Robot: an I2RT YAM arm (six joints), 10 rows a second.
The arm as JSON. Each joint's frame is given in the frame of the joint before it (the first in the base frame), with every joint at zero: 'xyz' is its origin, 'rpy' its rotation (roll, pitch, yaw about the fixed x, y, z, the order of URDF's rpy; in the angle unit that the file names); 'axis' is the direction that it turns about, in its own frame. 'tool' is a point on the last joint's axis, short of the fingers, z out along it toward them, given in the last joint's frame.
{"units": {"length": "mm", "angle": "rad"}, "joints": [
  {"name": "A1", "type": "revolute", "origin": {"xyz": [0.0, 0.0, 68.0], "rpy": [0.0, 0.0, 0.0]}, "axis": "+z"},
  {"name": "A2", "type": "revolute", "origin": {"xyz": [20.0, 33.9, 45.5], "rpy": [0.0, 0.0, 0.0]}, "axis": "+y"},
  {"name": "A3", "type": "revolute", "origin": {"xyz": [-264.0, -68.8, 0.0], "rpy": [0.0, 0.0, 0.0]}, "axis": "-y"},
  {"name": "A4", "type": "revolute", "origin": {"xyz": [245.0, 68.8, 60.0], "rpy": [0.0, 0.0, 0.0]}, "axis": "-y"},
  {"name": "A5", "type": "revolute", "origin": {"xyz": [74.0, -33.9, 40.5], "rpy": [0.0, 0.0, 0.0]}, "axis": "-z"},
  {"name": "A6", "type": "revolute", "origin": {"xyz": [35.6, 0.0, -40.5], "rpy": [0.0, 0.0, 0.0]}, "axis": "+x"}
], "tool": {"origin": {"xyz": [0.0, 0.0, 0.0], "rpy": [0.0, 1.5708, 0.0]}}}
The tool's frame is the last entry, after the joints.
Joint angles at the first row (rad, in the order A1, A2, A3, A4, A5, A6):
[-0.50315, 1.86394, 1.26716, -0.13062, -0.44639, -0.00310]
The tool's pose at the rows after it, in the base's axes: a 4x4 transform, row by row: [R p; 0 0 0 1], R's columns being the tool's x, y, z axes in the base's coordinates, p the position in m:
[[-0.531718 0.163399 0.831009 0.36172], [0.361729 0.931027 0.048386 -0.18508], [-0.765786 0.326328 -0.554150 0.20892], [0 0 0 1]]
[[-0.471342 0.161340 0.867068 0.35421], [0.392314 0.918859 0.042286 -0.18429], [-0.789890 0.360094 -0.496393 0.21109], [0 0 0 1]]
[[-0.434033 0.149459 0.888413 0.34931], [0.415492 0.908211 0.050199 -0.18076], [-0.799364 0.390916 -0.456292 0.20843], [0 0 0 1]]
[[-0.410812 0.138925 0.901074 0.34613], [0.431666 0.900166 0.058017 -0.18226], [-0.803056 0.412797 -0.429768 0.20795], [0 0 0 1]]
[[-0.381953 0.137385 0.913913 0.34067], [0.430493 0.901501 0.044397 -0.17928], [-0.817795 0.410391 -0.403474 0.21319], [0 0 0 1]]
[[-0.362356 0.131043 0.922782 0.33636], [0.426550 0.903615 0.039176 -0.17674], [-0.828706 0.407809 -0.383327 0.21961], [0 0 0 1]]
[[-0.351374 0.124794 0.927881 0.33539], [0.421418 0.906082 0.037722 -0.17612], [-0.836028 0.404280 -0.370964 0.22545], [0 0 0 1]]
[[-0.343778 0.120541 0.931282 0.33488], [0.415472 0.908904 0.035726 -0.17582], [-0.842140 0.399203 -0.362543 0.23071], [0 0 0 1]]
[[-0.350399 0.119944 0.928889 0.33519], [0.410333 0.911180 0.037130 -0.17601], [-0.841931 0.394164 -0.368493 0.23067], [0 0 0 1]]
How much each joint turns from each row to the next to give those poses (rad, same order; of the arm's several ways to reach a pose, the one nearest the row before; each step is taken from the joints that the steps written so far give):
[-0.00918, -0.02920, -0.05362, 0.08261, -0.01987, 0.06430]
[-0.00921, -0.03380, -0.06126, 0.09997, -0.02150, 0.05832]
[-0.00001, -0.01844, -0.05370, 0.08259, -0.01992, 0.04603]
[-0.00920, -0.00613, -0.02166, 0.04325, -0.02303, 0.02617]
[-0.00002, -0.03213, -0.03067, 0.03523, 0.00606, 0.01533]
[0.00003, -0.02911, -0.01694, 0.01397, 0.00004, 0.00771]
[-0.00001, -0.01392, 0.00301, -0.00148, -0.00154, 0.00153]
[0.00000, -0.01071, 0.00617, -0.00612, 0.00000, -0.00152]
[-0.00002, 0.00146, 0.00461, -0.01075, -0.00002, -0.00921]

